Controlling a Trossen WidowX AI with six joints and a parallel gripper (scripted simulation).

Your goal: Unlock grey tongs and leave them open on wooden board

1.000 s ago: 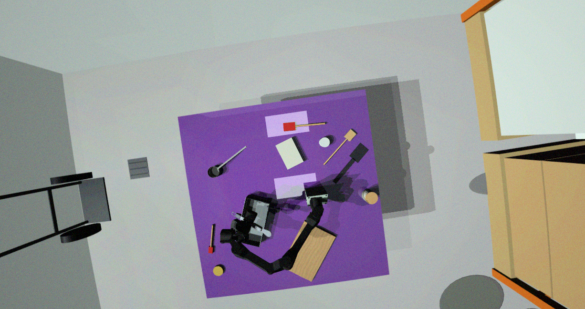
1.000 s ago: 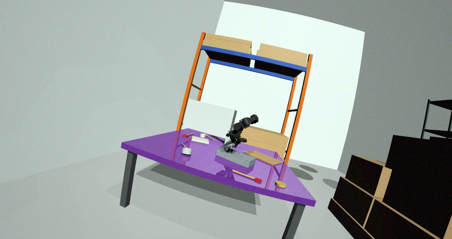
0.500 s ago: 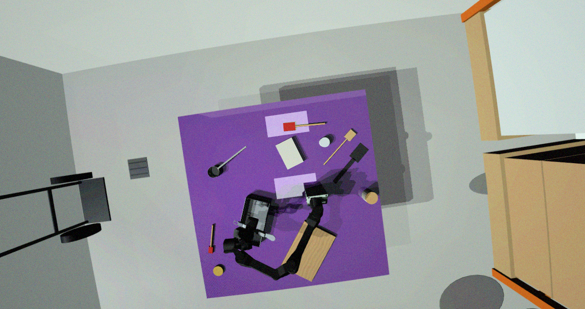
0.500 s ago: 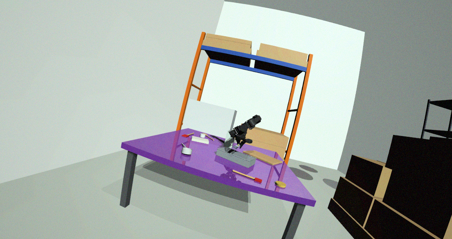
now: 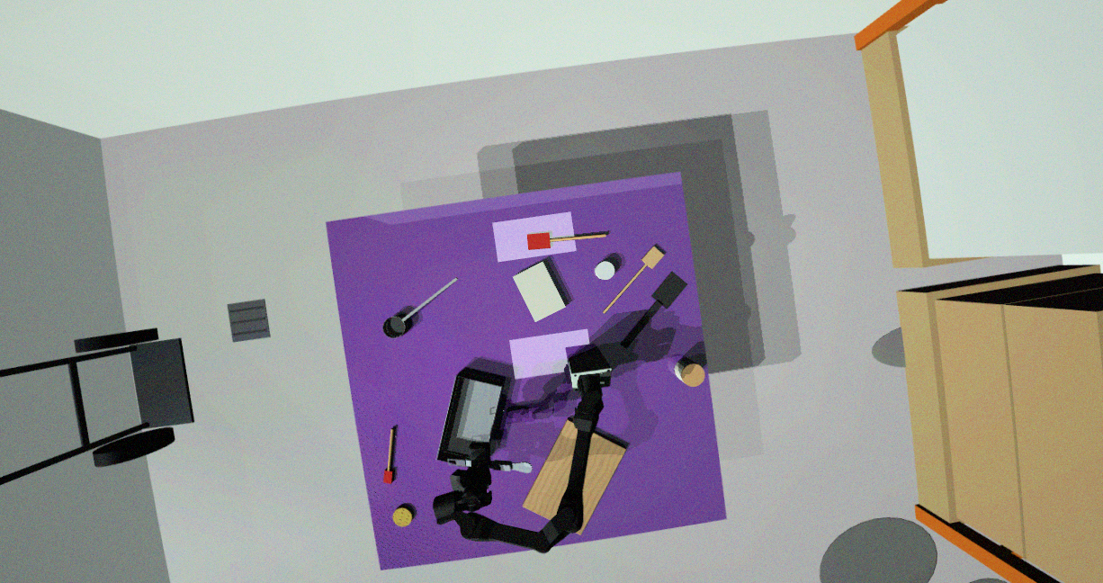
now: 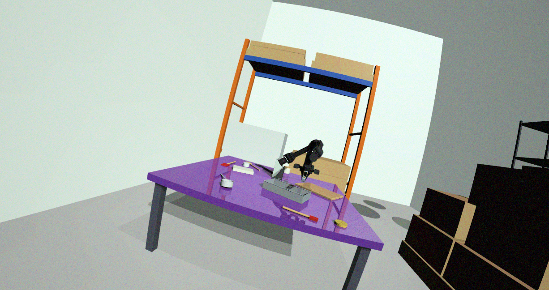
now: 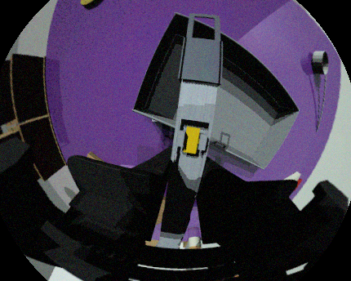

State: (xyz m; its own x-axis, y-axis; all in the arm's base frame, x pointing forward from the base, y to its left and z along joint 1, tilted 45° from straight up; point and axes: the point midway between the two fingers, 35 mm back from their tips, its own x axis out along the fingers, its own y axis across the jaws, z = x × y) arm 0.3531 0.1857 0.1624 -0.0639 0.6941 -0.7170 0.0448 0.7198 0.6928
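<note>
The yellow lock piece lies 20 mm ahead of my gripper tip and 30 mm above it. The rest, counted from my gripper tip: white block: 210 mm behind, 530 mm to the right, 100 mm below; wooden board: 290 mm behind, 150 mm to the left, 110 mm below; dark roasting tin: 60 mm ahead, 90 mm to the right, 90 mm below.
</note>
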